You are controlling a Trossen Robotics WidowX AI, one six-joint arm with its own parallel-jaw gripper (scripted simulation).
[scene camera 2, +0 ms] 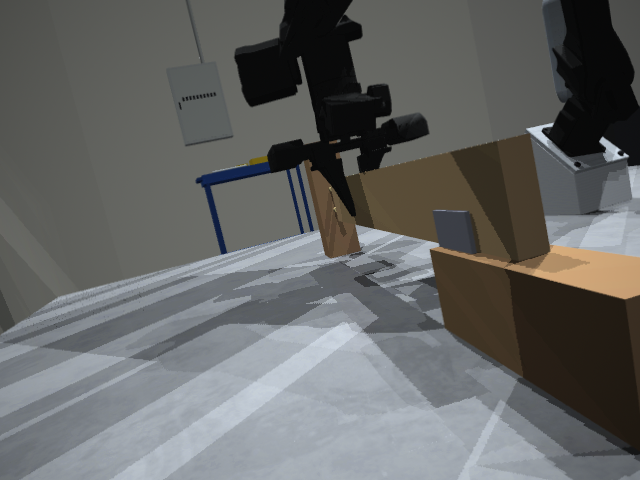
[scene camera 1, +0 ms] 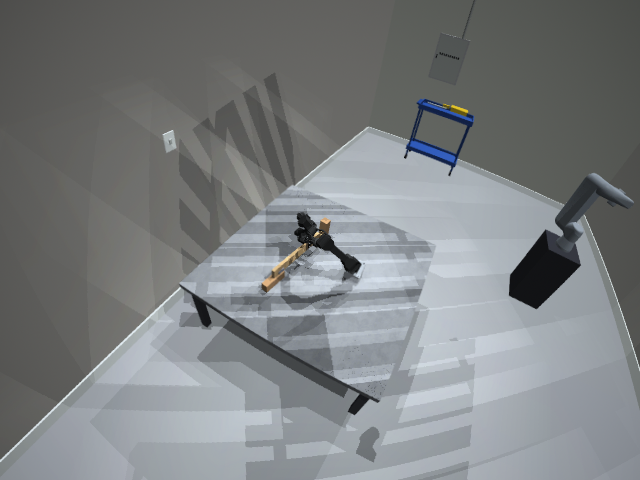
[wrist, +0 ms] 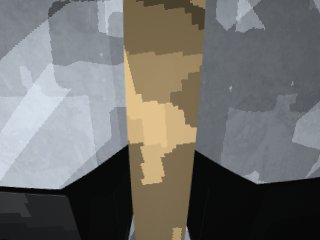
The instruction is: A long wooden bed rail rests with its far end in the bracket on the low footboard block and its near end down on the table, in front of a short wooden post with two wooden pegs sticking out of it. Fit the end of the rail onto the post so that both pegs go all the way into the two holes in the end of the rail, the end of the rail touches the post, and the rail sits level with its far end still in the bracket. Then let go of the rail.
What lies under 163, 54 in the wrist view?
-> A wooden rail.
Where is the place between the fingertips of the gripper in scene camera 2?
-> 362, 214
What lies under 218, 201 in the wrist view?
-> The gripper.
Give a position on a wooden rail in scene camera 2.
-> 497, 182
